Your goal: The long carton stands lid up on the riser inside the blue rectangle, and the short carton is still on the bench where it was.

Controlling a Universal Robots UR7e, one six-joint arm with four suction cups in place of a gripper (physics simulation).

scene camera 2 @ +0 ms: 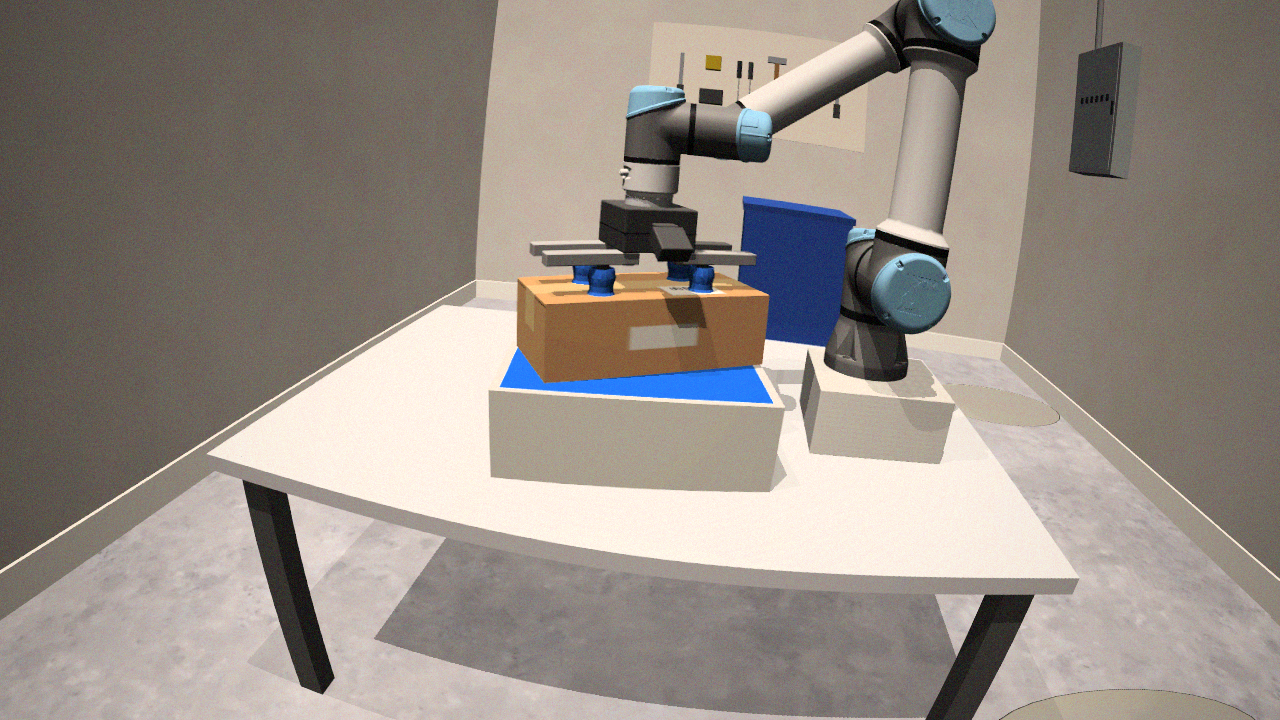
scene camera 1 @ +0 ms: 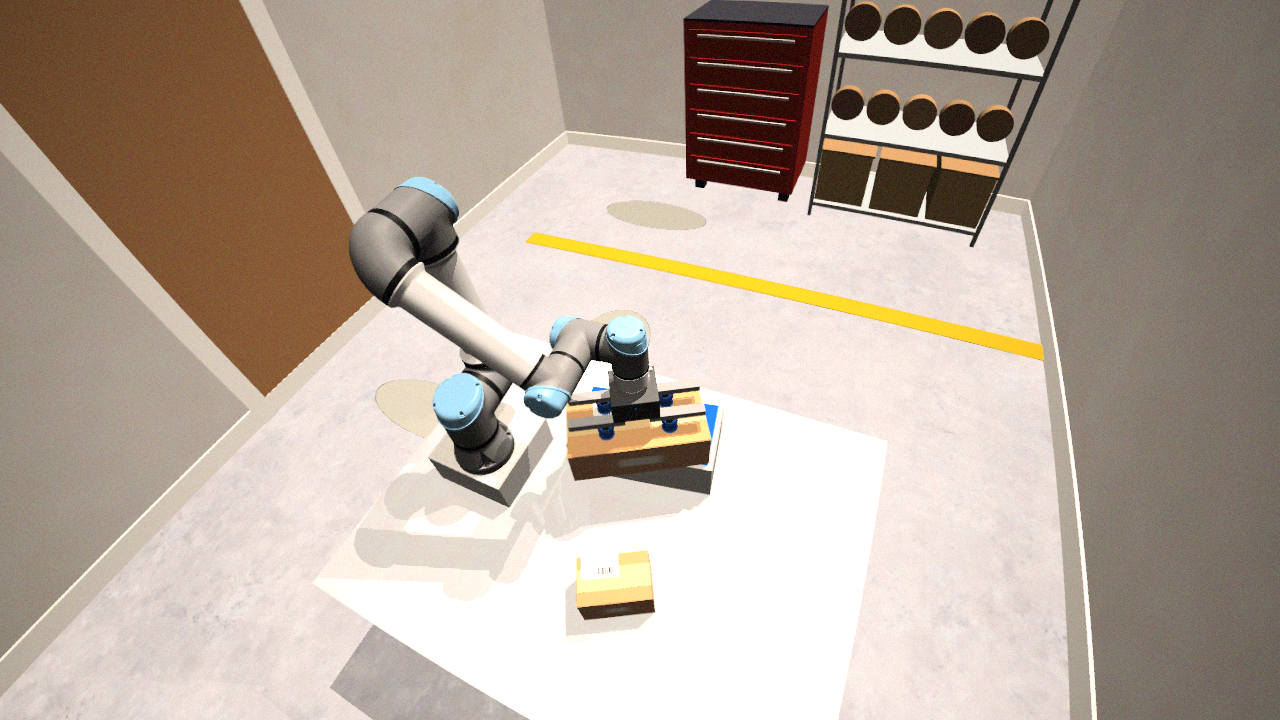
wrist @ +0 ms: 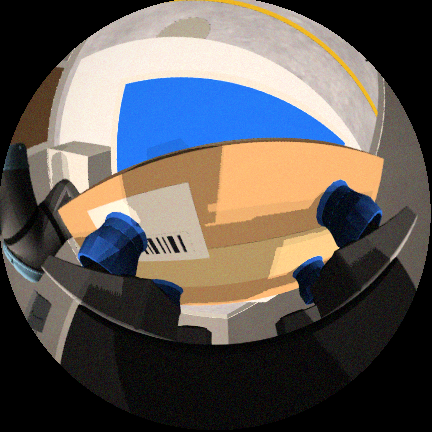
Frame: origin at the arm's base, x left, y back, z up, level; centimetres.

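Seen in the pictures: hand, tool point: [scene camera 2: 641, 291] [wrist: 236, 252]; arm's base, link origin: [scene camera 2: 865, 366] [scene camera 1: 485, 448].
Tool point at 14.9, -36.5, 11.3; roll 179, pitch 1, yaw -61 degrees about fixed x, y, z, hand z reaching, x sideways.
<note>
Offsets run from my tool point to a thing's top centre, as dx, dy, dz. Level surfaces: height alone.
The long carton {-0.7, +0.0, +1.2} [scene camera 1: 586, 463] [scene camera 2: 581, 340] [wrist: 280, 170] rests lid up on the riser {+5.7, +0.7, -9.4} [scene camera 1: 684, 483] [scene camera 2: 626, 443], turned slightly against the blue rectangle {+5.7, +0.7, -9.4} [scene camera 1: 712, 417] [scene camera 2: 626, 389] [wrist: 200, 110]. Blue shows along one long side; the opposite edge is hidden in scene camera 2. At one end the carton reaches about the blue edge. My gripper [scene camera 1: 636, 414] [scene camera 2: 640, 275] [wrist: 234, 255] has its four blue cups on the lid and is shut on the long carton, which shows no gap above the riser. The short carton {-31.5, -7.4, -11.4} [scene camera 1: 615, 591] lies apart on the bench {dz -21.4} [scene camera 1: 760, 555] [scene camera 2: 402, 474], label up.
The arm's base block [scene camera 1: 483, 474] [scene camera 2: 877, 416] [wrist: 75, 155] stands beside the riser. A red drawer cabinet [scene camera 1: 747, 107] and a shelf rack stand beyond a yellow floor line [scene camera 1: 778, 289]. A blue cabinet [scene camera 2: 792, 273] stands behind the bench.
</note>
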